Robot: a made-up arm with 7 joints.
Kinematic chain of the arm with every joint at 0, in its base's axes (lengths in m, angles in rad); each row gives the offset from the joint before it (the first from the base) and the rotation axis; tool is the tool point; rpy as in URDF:
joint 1: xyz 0 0.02 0.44 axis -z
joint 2: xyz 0 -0.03 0.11 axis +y
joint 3: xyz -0.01 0 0.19 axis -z
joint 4: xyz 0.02 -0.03 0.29 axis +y
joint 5: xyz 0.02 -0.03 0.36 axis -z
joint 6: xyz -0.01 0 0.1 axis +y
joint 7: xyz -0.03 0 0.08 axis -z
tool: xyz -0.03 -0.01 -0.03 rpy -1.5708 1.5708 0
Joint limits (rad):
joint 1: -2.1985..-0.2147
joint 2: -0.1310..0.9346
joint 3: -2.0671..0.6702
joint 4: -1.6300..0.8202
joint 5: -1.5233..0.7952
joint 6: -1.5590..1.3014
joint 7: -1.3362..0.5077
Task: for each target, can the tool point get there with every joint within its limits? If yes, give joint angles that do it. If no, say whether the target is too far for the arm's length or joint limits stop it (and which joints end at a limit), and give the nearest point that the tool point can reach.
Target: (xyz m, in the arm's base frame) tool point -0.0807 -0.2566 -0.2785
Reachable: no: joint limits stop it (at a limit: joint 1, joint 2, joint 3, joint 4) | nearest point 0.5468 -0.2469 0.5567 | short by 1.045 m
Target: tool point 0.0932 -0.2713 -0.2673
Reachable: no: joint limits stop it (at a limit: joint 1, joint 2, joint 3, joint 4) | nearest point 0.5561 -0.2476 0.5507 | short by 0.940 m
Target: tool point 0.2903 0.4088 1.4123
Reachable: yes | joints -1.2760 0.2614 0.1562 0.4849 -0.4034 0.2501 -0.3299
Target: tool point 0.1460 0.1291 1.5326
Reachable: yes | joints -1.2167 0.0610 -1.0758 -0.0534 -0.9476 0.0185 -0.2402
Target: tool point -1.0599 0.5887 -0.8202
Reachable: no: too far | nearest point -0.5945 0.6655 0.6859 | short by 1.578 m
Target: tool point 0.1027 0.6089 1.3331
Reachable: yes | joints -1.3134 0.4961 -0.9666 0.3623 -0.2100 -0.0142 -0.0855
